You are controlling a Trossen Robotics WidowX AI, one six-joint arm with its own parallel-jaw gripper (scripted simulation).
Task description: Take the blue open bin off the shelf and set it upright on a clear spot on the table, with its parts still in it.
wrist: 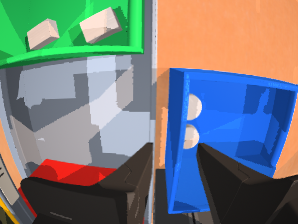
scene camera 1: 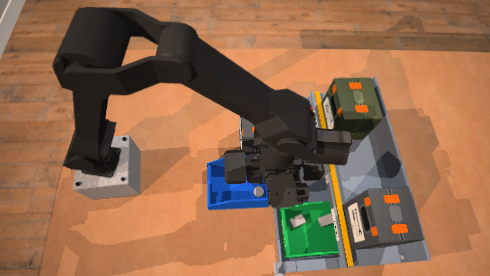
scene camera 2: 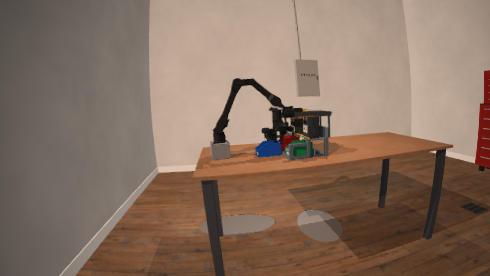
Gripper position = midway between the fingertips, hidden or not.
I see my gripper [scene camera 1: 268, 178], a blue open bin [scene camera 1: 220, 195] and a green bin [scene camera 1: 309, 238].
The blue open bin is seen too in the wrist view [wrist: 244, 121]. My gripper shows as well in the wrist view [wrist: 175, 149].
